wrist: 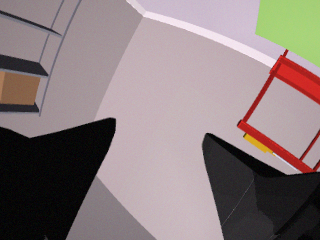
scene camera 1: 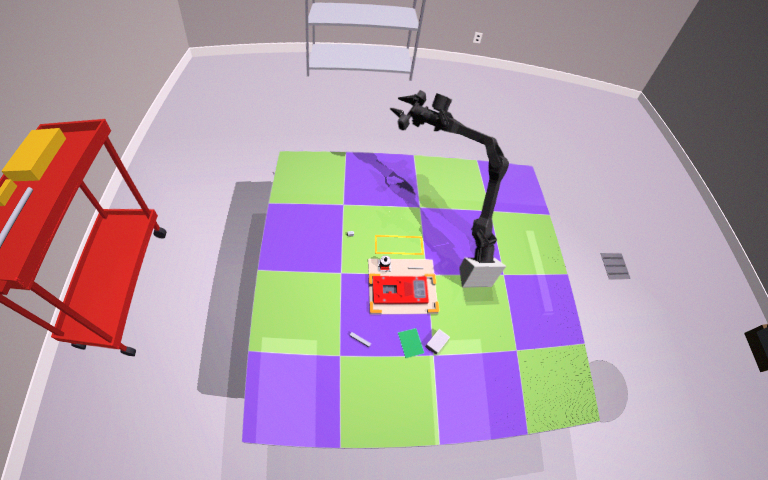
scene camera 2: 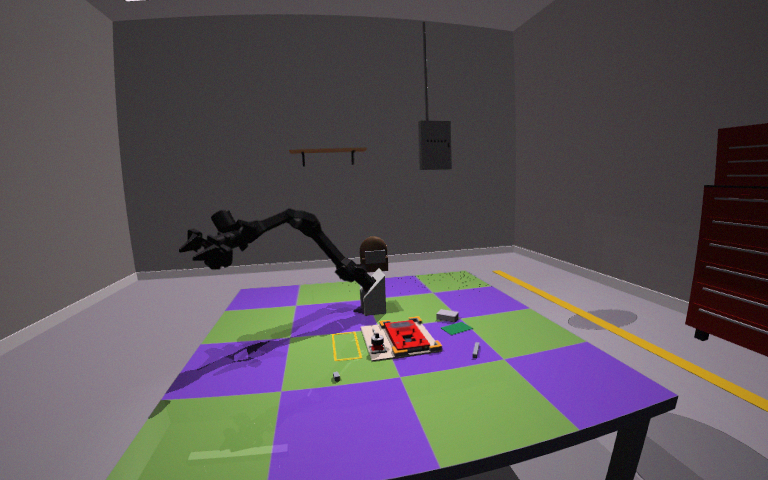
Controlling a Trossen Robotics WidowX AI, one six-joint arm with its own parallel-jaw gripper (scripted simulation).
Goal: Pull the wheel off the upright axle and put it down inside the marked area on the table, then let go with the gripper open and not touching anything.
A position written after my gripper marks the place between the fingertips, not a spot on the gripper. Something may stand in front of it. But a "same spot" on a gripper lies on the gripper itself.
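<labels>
My gripper: visible in the wrist view [160, 132], scene camera 1, scene camera 2. Gripper [scene camera 1: 411, 99] and [scene camera 2: 196, 238]: same spot.
</labels>
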